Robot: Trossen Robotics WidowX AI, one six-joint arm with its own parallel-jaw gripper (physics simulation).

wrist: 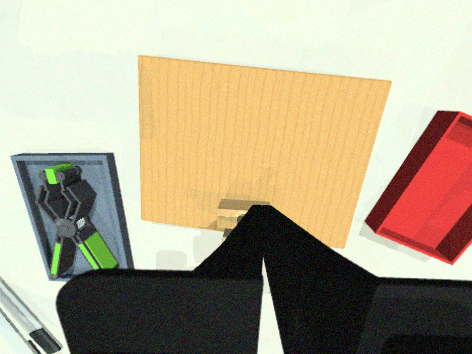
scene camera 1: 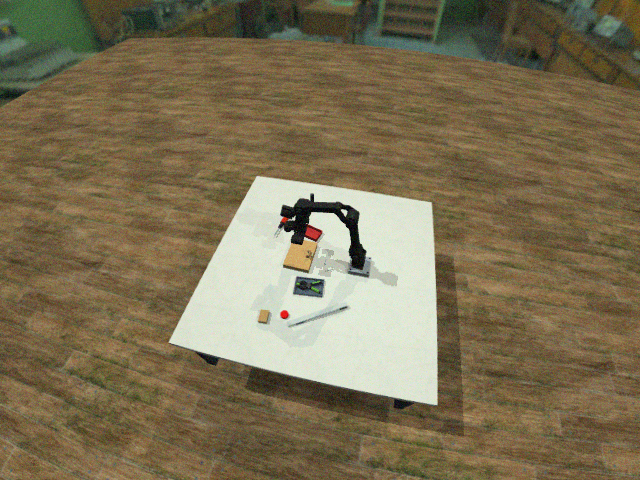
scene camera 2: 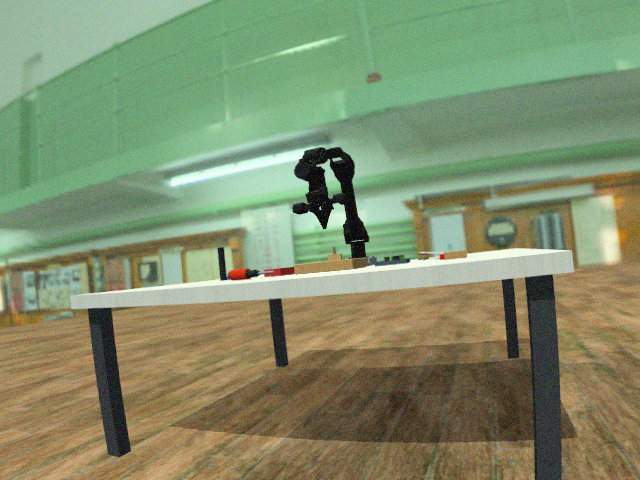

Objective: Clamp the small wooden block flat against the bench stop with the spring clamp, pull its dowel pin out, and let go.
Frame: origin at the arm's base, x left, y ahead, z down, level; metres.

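Seen in the pictures: gripper, between the fingertips: (wrist: pixel 260 214) (scene camera 2: pixel 324 229); arm's base, origin of its link: (scene camera 1: pixel 358 263).
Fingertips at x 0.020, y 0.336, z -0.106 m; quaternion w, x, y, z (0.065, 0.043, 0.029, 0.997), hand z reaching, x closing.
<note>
Offsets run from my fingertips to a thing's top centre.
My gripper (scene camera 1: pixel 297 240) (scene camera 2: pixel 324 227) (wrist: pixel 260 214) is shut and empty, pointing down above the pale wooden board {dx +0.009, dy -0.002, dz +0.107 m} (scene camera 1: pixel 297 255) (scene camera 2: pixel 325 266) (wrist: pixel 250 135). A small wooden block {dx +0.005, dy -0.049, dz +0.085 m} (scene camera 2: pixel 334 256) (wrist: pixel 228 213) sits on the board near its edge, with a thin upright dowel pin {dx +0.005, dy -0.049, dz +0.060 m} (scene camera 2: pixel 334 250) in scene camera 2. The fingers hide part of the block in the wrist view, and I cannot tell block from bench stop there. The green and black spring clamp (scene camera 1: pixel 303 285) (wrist: pixel 66 227) lies in a blue-grey tray {dx +0.187, dy -0.115, dz +0.126 m} (scene camera 1: pixel 309 295) (wrist: pixel 118 210) beside the board.
A red tray {dx -0.173, dy -0.003, dz +0.114 m} (scene camera 1: pixel 313 232) (scene camera 2: pixel 279 271) (wrist: pixel 425 185) is on the board's other side, near a red-handled tool {dx -0.169, dy +0.195, dz +0.106 m} (scene camera 1: pixel 283 221) (scene camera 2: pixel 240 273). A long grey strip {dx +0.329, dy -0.209, dz +0.109 m} (scene camera 1: pixel 318 316) (wrist: pixel 20 310), a red ball {dx +0.381, dy -0.049, dz +0.123 m} (scene camera 1: pixel 284 314) and a tan block {dx +0.425, dy +0.047, dz +0.118 m} (scene camera 1: pixel 263 316) lie beyond the clamp tray. A black post {dx -0.392, dy +0.063, dz +0.019 m} (scene camera 2: pixel 221 263) stands upright.
</note>
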